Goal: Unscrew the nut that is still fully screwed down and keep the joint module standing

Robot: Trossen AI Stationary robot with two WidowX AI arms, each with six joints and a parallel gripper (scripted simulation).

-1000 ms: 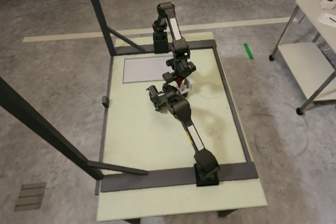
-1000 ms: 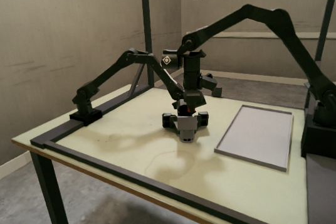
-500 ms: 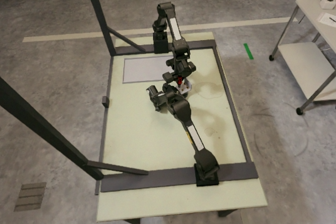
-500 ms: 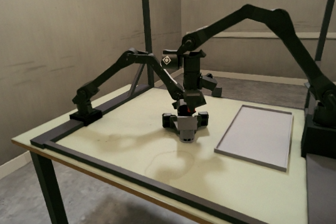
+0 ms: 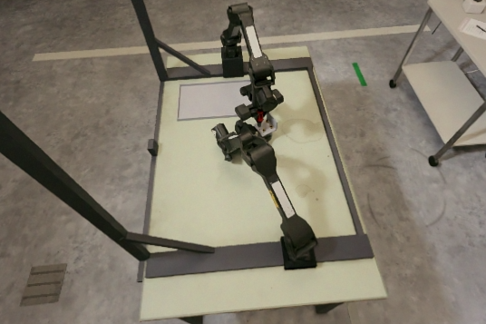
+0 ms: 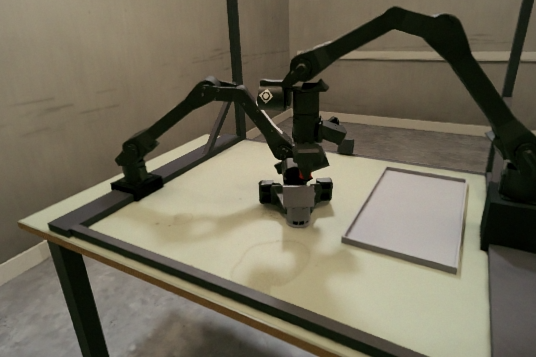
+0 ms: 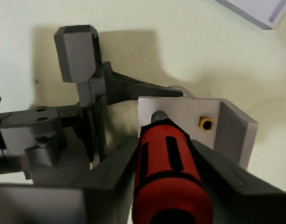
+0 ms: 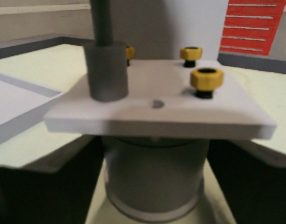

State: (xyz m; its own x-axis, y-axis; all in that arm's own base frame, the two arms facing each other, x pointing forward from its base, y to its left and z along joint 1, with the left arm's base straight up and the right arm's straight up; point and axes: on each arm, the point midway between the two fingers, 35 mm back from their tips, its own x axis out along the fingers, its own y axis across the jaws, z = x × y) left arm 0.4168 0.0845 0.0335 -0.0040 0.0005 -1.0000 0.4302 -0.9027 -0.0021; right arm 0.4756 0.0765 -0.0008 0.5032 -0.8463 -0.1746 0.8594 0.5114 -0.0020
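The red-handled nut driver lies 3 cm below my left hand. Also, from my left hand: nut: 7 cm below, 3 cm to the right, 1 cm ahead; pale bracket: 7 cm below, 2 cm ahead, 1 cm to the right; grey joint module: 11 cm below, 2 cm ahead, 1 cm to the right.
The grey joint module lies 20 mm ahead of my right hand and 10 mm to the left of it. Round my right hand: nut 10 mm ahead, 10 mm to the right, 40 mm above; pale bracket 30 mm ahead, 10 mm to the left, 40 mm above; red-handled nut driver 20 mm to the left, 80 mm above.
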